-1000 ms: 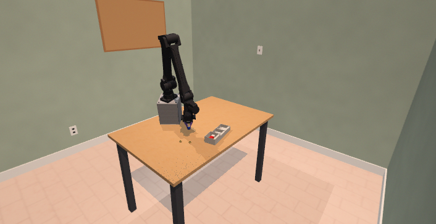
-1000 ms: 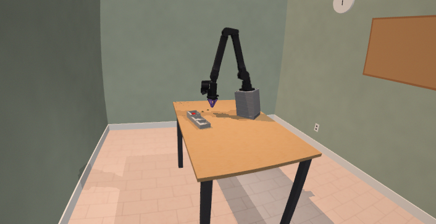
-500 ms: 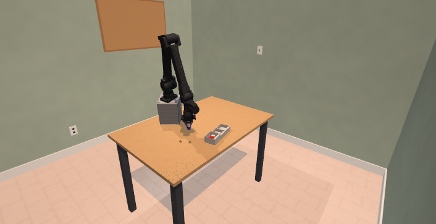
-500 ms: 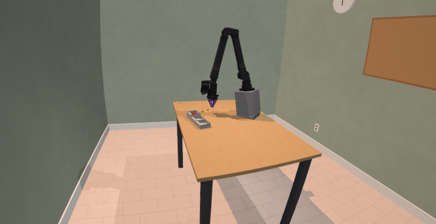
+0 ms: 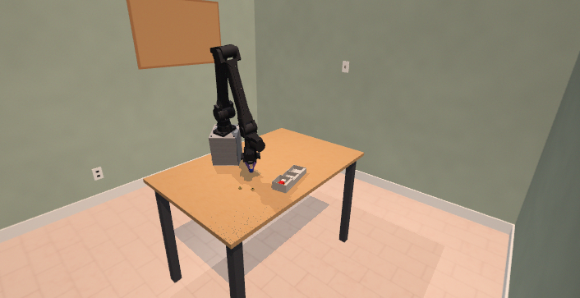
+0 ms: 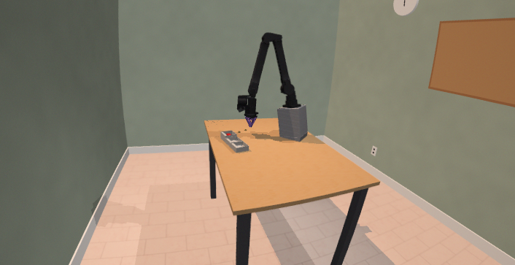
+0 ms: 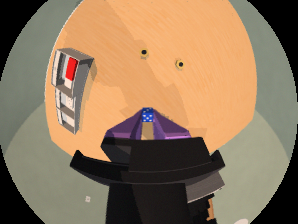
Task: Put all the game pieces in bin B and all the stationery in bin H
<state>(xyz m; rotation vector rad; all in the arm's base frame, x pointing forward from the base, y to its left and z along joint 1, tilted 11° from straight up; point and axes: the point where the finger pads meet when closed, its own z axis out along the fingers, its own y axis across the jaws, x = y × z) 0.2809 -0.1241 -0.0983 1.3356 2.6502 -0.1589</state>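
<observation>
My hand is 18 cm short of the grey bin row, 12 cm to the right of it and 5 cm above it. From my hand the other things lie so: red piece 17 cm ahead, 5 cm below, 4 cm to the left; blue piece right at my hand; orange block 17 cm ahead, 6 cm below, 3 cm to the left.
</observation>
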